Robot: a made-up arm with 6 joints.
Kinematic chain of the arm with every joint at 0, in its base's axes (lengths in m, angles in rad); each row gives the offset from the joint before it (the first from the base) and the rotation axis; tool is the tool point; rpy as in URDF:
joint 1: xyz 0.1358 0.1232 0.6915 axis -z
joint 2: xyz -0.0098 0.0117 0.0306 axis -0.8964 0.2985 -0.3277
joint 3: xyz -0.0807 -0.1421 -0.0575 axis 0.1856 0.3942 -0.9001
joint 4: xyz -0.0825 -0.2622 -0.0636 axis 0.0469 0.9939 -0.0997
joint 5: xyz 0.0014 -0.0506 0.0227 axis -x
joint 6: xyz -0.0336 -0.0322 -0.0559 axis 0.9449 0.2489 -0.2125
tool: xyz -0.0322 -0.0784 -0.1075 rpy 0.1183 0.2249 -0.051
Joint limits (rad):
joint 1: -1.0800..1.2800
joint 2: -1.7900..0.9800
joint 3: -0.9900..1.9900
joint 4: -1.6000..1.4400
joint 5: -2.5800..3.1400
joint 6: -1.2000..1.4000
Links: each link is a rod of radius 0.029 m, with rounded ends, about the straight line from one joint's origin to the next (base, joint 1, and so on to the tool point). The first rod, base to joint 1, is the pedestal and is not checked.
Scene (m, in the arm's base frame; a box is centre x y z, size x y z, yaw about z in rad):
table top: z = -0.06
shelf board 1: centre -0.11 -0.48 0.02 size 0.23 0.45 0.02 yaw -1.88
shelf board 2: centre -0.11 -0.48 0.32 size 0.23 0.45 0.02 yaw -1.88
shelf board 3: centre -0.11 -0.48 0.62 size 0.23 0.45 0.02 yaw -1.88
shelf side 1: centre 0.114 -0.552 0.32 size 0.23 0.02 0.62 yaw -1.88
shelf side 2: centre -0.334 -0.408 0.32 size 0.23 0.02 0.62 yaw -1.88
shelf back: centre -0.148 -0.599 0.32 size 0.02 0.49 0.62 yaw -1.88
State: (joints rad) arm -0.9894 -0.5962 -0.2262 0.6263 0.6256 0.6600
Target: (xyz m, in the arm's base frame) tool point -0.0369 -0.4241 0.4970
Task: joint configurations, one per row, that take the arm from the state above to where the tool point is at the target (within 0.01 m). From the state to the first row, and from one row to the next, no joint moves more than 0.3 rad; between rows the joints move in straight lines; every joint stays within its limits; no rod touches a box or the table.
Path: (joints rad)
1: -0.8529 -0.5245 -0.0390 0.7283 0.3799 0.8791
2: -0.7164 -0.4529 0.1481 0.8302 0.1342 1.0982
3: -0.5799 -0.3812 0.3353 0.9322 -0.1116 1.3173
4: -0.5264 -0.2817 0.3071 0.8635 0.1383 1.1029
5: -0.4730 -0.1821 0.2788 0.7947 0.3881 0.8885

